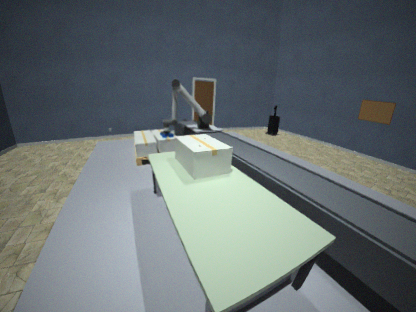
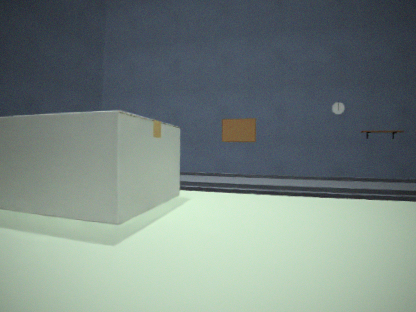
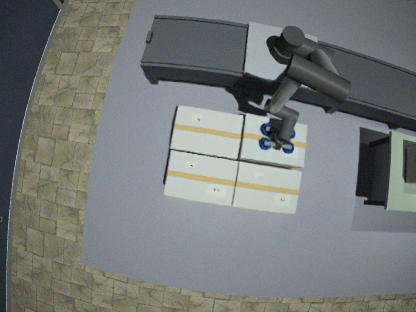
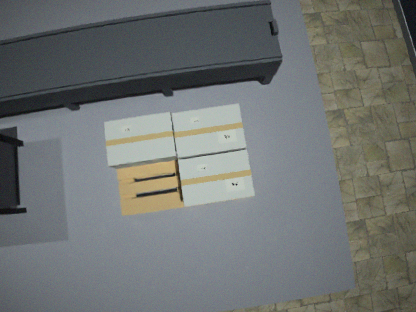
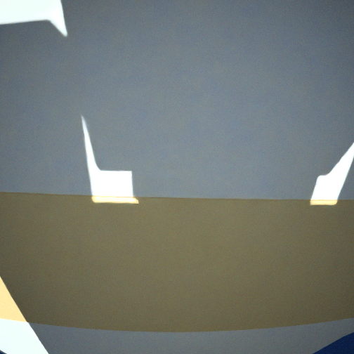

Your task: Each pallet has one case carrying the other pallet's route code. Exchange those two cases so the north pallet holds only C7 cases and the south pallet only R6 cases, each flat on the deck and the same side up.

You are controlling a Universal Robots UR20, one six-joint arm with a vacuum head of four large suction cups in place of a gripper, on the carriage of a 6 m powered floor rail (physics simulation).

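Frame: origin at the arm's base, x left, y back, z up, level; metres.
Seen in the pictures: arm's base, origin of the base link: (image 1: pixel 202 127) (image 3: pixel 283 53).
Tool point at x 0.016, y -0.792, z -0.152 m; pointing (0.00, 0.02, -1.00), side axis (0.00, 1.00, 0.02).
Note:
Offsets run from my tool point to a thing's top centre. "spot": to the spot under its first point. Level surfaces: height alone.
My vacuum head (image 1: pixel 167 134) (image 3: pixel 277 138) has its blue cups on top of a white taped case @(dx -0.011, dy -0.011, dz +0.025 m) (image 1: pixel 166 146) (image 3: pixel 250 151) (image 5: pixel 175 100) at the back right of the north pallet @(spot: dx +0.300, dy -0.547, dz -0.344 m) (image 1: pixel 141 161). This case is level, on or very low over the deck; its underside is hidden. Three more cases, back left (image 3: pixel 210 146), front left (image 3: pixel 200 185) and front right (image 3: pixel 265 198), lie flat there. The south pallet (image 4: pixel 150 204) bears cases at back left (image 4: pixel 140 151), back right (image 4: pixel 200 142) and front right (image 4: pixel 215 168); its front left deck is bare. Another case @(dx +1.764, dy -0.020, dz +0.367 m) (image 1: pixel 202 162) (image 2: pixel 60 170) sits on the table. Codes are blurred.
The pale green table @(dz +0.112 m) (image 1: pixel 240 225) (image 2: pixel 280 250) (image 3: pixel 397 201) stands between the pallets. The dark floor rail (image 1: pixel 320 175) (image 3: pixel 200 45) (image 4: pixel 150 50) runs behind the pallets. A black upright object (image 1: pixel 273 125) stands beyond the rail.

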